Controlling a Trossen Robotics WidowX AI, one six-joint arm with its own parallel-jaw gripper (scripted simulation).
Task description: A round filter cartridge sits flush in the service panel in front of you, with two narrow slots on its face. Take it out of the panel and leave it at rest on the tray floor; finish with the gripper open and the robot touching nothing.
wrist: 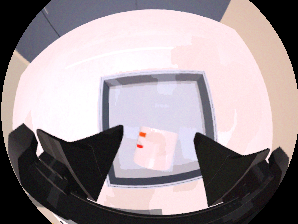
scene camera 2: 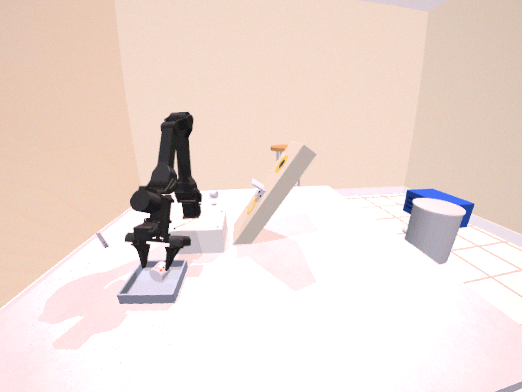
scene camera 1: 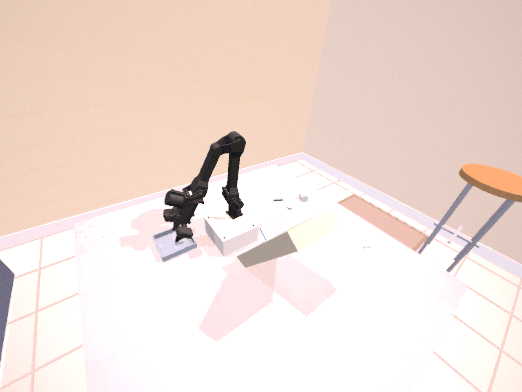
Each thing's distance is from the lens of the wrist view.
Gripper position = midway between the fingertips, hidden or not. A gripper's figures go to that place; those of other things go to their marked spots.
my gripper (wrist: 160, 133): 0.10 m
round filter cartridge (wrist: 154, 148): 0.10 m
grey tray (wrist: 180, 101): 0.16 m
The marked spots on the grey tray and the round filter cartridge are 0.08 m apart.
